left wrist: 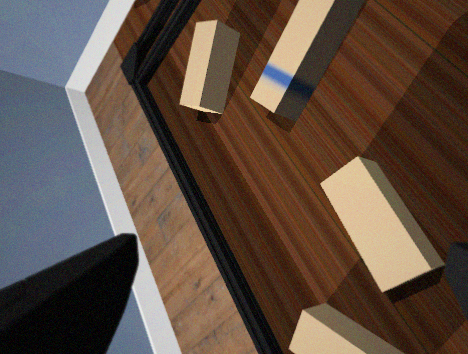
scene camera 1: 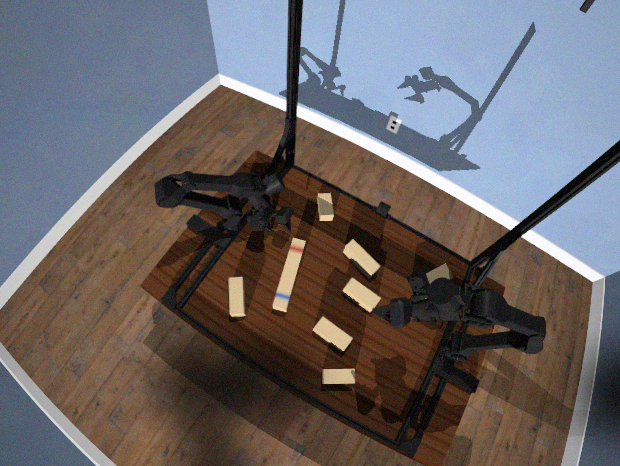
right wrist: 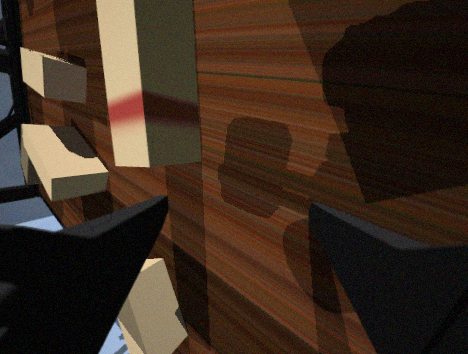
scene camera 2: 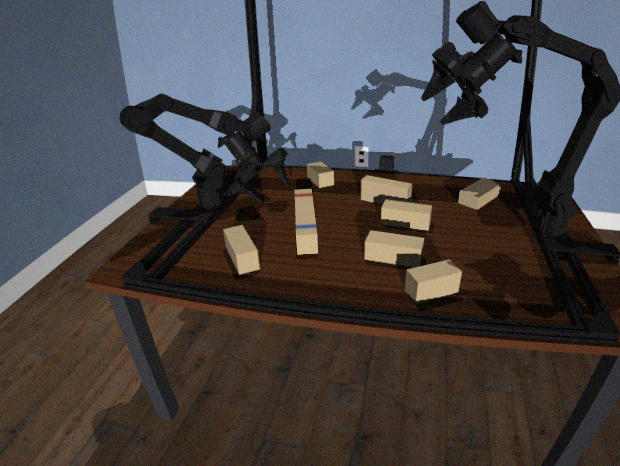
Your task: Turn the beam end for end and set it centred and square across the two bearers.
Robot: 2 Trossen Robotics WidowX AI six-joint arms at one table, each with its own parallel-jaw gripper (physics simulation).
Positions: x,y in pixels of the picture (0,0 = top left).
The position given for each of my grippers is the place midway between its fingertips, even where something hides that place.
Labels:
My left gripper [scene camera 2: 432,112] is open and holds nothing. A beam [scene camera 2: 306,232] rests on the table.

